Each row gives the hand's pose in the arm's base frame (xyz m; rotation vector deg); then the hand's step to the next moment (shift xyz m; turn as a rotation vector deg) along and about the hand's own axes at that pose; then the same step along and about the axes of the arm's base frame.
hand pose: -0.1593 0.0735 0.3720 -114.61 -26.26 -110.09
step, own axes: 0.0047 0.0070 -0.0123 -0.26 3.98 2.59
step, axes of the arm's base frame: -0.0077 -0.0117 0.0051 4.08 -2.40 -0.41
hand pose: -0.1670 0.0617 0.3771 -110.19 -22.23 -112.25
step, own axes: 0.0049 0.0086 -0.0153 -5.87 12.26 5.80
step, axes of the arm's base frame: -0.0099 -0.0148 0.0039 10.64 -8.02 -6.39
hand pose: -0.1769 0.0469 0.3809 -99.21 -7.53 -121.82
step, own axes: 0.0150 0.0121 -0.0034 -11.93 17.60 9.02
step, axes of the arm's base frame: -0.0012 -0.0158 0.0115 16.47 -10.44 -12.38
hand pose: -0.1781 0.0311 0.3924 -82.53 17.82 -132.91
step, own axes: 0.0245 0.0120 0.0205 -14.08 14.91 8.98
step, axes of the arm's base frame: 0.0112 -0.0212 0.0243 16.72 -7.09 -13.09
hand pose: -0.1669 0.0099 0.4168 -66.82 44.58 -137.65
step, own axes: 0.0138 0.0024 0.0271 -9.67 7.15 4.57
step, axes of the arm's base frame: 0.0136 -0.0179 0.0206 9.97 -1.93 -7.90
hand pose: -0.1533 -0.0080 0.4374 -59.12 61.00 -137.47
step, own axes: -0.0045 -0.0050 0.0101 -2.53 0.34 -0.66
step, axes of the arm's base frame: 0.0104 0.0006 0.0062 1.26 1.47 -1.79
